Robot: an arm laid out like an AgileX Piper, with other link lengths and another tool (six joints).
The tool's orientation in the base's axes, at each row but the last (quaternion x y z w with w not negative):
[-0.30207 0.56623 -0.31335 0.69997]
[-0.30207 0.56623 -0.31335 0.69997]
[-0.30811 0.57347 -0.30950 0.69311]
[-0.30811 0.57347 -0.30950 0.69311]
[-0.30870 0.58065 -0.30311 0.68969]
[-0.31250 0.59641 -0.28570 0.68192]
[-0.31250 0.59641 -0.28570 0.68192]
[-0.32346 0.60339 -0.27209 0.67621]
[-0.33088 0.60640 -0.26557 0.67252]
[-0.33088 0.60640 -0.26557 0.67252]
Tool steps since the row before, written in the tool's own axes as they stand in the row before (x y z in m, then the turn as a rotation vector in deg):
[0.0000 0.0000 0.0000 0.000 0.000 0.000]
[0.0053 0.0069 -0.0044 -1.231 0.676 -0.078]
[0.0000 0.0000 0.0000 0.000 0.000 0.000]
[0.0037 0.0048 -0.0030 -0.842 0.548 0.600]
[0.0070 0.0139 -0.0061 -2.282 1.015 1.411]
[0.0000 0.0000 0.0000 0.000 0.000 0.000]
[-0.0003 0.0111 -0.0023 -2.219 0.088 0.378]
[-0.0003 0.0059 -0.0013 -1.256 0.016 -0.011]
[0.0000 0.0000 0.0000 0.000 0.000 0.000]
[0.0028 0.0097 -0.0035 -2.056 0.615 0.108]
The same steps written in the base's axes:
[0.0000 0.0000 0.0000 0.000 0.000 0.000]
[-0.0028 -0.0002 -0.0093 -0.211 1.376 0.203]
[0.0000 0.0000 0.0000 0.000 0.000 0.000]
[-0.0020 -0.0001 -0.0064 0.506 1.041 0.172]
[-0.0042 0.0028 -0.0159 1.131 2.511 0.802]
[0.0000 0.0000 0.0000 0.000 0.000 0.000]
[-0.0021 0.0072 -0.0085 0.098 1.781 1.376]
[-0.0015 0.0039 -0.0044 -0.167 0.962 0.791]
[0.0000 0.0000 0.0000 0.000 0.000 0.000]
[-0.0036 0.0037 -0.0094 -0.174 1.966 0.849]

